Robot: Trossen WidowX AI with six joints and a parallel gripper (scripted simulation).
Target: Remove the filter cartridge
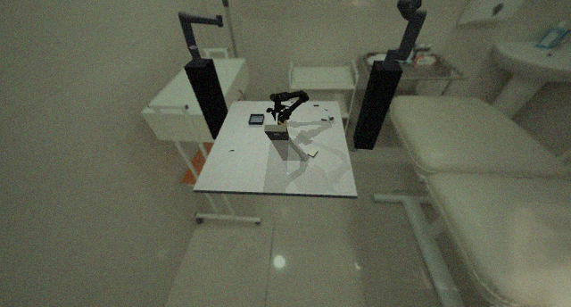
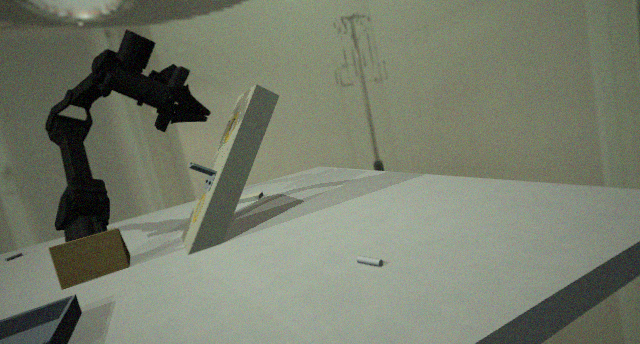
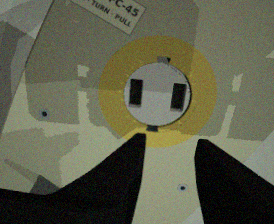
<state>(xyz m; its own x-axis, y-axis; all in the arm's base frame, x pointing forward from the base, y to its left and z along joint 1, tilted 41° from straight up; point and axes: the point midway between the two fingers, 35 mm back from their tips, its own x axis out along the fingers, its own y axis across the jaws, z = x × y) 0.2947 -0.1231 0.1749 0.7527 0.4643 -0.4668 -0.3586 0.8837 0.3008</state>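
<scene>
My gripper tip is 60 mm short of the round grey filter cartridge, 50 mm above it and 10 mm to the right of it. From my gripper tip the other things lie so: dark tray (340 mm behind, 310 mm to the right, 270 mm below); beige piece (330 mm to the left, 270 mm below, 90 mm ahead).
</scene>
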